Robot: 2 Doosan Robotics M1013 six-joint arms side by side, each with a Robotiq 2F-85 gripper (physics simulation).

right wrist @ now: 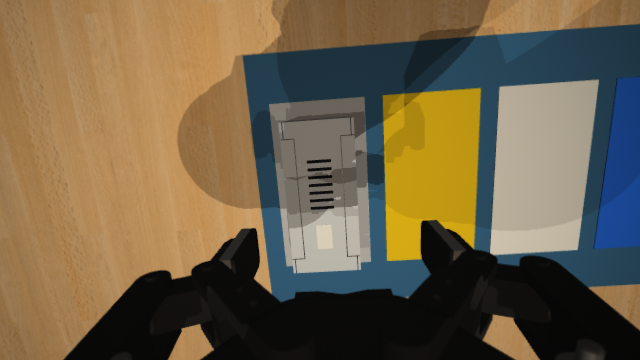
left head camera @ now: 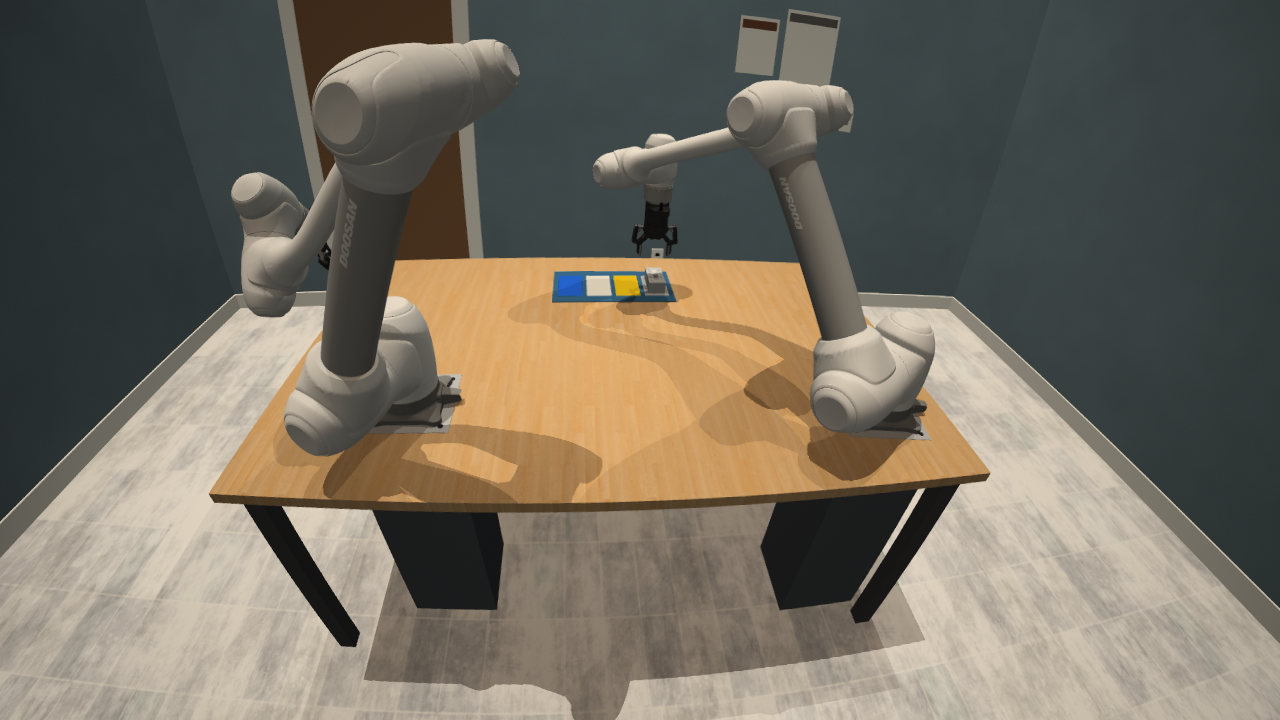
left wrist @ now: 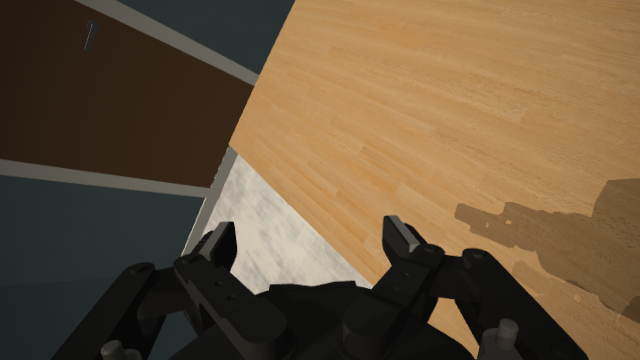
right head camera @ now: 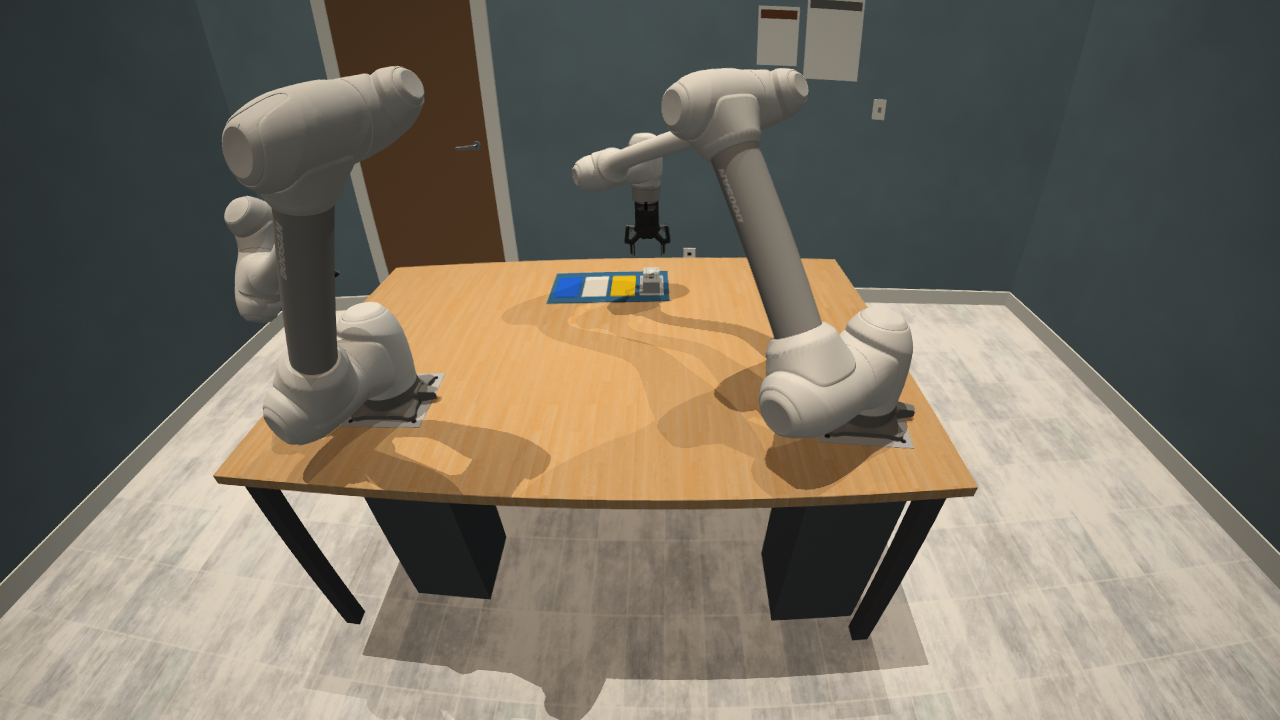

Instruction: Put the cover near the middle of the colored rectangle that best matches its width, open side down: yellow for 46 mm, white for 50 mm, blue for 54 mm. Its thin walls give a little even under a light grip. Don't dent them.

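The grey cover (left head camera: pixel 655 282) (right head camera: pixel 651 282) (right wrist: pixel 320 187) lies lengthwise on the light grey rectangle at one end of the blue mat, its slotted face up. Beside it are the yellow rectangle (left head camera: pixel 626 285) (right head camera: pixel 622 285) (right wrist: pixel 440 190), the white rectangle (left head camera: pixel 597 285) (right head camera: pixel 595 286) (right wrist: pixel 542 160) and the blue rectangle (left head camera: pixel 570 285) (right head camera: pixel 567 286) (right wrist: pixel 617 170). My right gripper (left head camera: pixel 655 250) (right head camera: pixel 647 250) (right wrist: pixel 338 241) is open and empty, above the cover. My left gripper (left wrist: pixel 309 233) is open and empty, near the table's edge, away from the mat; the left arm mostly hides it in the left head camera view.
The dark blue mat (left head camera: pixel 554 299) (right head camera: pixel 550 300) (right wrist: pixel 320 75) lies near the far edge of the wooden table (left head camera: pixel 537 385) (right head camera: pixel 519 385) (left wrist: pixel 425 100) (right wrist: pixel 100 150). Both arms are mounted near the table's front corners. Arm shadows fall across the mat and table.
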